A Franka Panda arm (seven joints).
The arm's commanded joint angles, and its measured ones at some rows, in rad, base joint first. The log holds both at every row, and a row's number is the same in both.
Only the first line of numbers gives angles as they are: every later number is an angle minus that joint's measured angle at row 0.
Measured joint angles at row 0: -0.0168, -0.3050, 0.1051, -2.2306, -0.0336, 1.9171, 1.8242
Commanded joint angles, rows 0 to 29: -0.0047, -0.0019, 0.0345, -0.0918, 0.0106, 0.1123, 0.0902; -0.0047, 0.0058, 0.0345, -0.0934, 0.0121, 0.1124, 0.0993; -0.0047, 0.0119, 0.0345, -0.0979, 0.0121, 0.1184, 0.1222; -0.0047, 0.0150, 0.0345, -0.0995, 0.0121, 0.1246, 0.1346; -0.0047, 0.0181, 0.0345, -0.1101, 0.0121, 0.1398, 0.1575; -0.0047, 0.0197, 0.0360, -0.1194, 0.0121, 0.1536, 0.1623; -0.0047, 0.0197, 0.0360, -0.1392, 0.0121, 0.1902, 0.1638; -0.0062, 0.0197, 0.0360, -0.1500, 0.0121, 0.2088, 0.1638; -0.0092, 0.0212, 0.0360, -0.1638, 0.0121, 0.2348, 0.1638; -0.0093, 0.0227, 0.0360, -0.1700, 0.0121, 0.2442, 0.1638; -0.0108, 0.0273, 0.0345, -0.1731, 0.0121, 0.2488, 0.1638; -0.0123, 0.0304, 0.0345, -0.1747, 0.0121, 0.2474, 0.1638; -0.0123, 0.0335, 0.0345, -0.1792, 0.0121, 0.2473, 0.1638; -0.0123, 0.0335, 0.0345, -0.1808, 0.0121, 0.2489, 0.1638; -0.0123, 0.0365, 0.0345, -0.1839, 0.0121, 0.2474, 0.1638; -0.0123, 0.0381, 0.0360, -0.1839, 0.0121, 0.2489, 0.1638; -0.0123, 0.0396, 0.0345, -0.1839, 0.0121, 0.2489, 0.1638; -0.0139, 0.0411, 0.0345, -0.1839, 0.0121, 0.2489, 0.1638; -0.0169, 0.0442, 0.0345, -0.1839, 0.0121, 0.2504, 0.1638; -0.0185, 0.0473, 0.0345, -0.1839, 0.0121, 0.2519, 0.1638; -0.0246, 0.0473, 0.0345, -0.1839, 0.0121, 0.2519, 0.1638; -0.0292, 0.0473, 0.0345, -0.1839, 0.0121, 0.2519, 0.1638; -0.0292, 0.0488, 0.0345, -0.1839, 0.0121, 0.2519, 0.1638; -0.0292, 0.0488, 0.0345, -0.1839, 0.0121, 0.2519, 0.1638; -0.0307, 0.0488, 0.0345, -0.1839, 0.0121, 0.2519, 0.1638; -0.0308, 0.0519, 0.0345, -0.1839, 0.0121, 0.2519, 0.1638; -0.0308, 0.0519, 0.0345, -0.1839, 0.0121, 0.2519, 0.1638; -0.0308, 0.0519, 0.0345, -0.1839, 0.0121, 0.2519, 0.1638; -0.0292, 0.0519, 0.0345, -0.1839, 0.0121, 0.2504, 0.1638; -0.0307, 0.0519, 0.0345, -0.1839, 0.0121, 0.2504, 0.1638
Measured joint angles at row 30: -0.0218, 0.0541, 0.0276, -0.1727, 0.0014, 0.2304, 0.1474
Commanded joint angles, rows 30 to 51: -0.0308, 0.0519, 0.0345, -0.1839, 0.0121, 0.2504, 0.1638; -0.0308, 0.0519, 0.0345, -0.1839, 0.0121, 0.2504, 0.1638; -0.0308, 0.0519, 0.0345, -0.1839, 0.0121, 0.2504, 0.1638; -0.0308, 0.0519, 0.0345, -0.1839, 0.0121, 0.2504, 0.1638; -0.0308, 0.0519, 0.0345, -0.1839, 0.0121, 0.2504, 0.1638; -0.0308, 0.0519, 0.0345, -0.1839, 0.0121, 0.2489, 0.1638; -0.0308, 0.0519, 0.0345, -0.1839, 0.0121, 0.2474, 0.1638; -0.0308, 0.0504, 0.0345, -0.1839, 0.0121, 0.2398, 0.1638; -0.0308, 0.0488, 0.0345, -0.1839, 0.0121, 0.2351, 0.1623; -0.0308, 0.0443, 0.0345, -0.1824, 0.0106, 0.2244, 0.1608; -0.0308, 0.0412, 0.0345, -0.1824, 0.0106, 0.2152, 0.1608; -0.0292, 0.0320, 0.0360, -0.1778, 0.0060, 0.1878, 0.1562; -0.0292, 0.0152, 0.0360, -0.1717, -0.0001, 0.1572, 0.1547; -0.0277, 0.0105, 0.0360, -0.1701, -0.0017, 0.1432, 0.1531; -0.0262, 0.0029, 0.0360, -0.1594, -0.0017, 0.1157, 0.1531; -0.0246, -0.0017, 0.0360, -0.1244, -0.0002, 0.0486, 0.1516; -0.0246, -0.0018, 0.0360, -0.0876, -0.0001, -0.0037, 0.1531; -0.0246, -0.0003, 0.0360, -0.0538, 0.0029, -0.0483, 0.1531; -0.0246, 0.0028, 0.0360, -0.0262, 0.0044, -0.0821, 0.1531; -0.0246, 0.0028, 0.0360, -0.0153, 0.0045, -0.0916, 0.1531; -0.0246, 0.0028, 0.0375, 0.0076, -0.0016, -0.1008, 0.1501; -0.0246, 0.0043, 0.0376, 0.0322, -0.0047, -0.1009, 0.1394
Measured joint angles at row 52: -0.0222, -0.0019, 0.0285, -0.0485, 0.0013, -0.0493, 0.1473
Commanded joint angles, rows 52 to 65: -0.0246, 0.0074, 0.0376, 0.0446, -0.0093, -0.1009, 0.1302; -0.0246, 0.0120, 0.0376, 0.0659, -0.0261, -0.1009, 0.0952; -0.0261, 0.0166, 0.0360, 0.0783, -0.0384, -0.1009, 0.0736; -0.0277, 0.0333, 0.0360, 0.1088, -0.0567, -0.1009, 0.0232; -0.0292, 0.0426, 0.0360, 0.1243, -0.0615, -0.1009, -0.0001; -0.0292, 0.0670, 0.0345, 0.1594, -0.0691, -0.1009, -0.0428; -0.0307, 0.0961, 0.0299, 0.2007, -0.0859, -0.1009, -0.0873; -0.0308, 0.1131, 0.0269, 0.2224, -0.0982, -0.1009, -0.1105; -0.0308, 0.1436, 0.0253, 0.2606, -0.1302, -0.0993, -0.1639; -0.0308, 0.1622, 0.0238, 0.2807, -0.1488, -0.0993, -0.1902; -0.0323, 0.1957, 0.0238, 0.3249, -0.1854, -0.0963, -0.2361; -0.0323, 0.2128, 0.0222, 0.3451, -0.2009, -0.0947, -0.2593; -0.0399, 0.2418, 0.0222, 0.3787, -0.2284, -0.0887, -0.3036; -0.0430, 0.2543, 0.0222, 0.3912, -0.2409, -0.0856, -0.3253
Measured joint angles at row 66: -0.0270, 0.1391, 0.0185, 0.2540, -0.1662, -0.0690, -0.2043
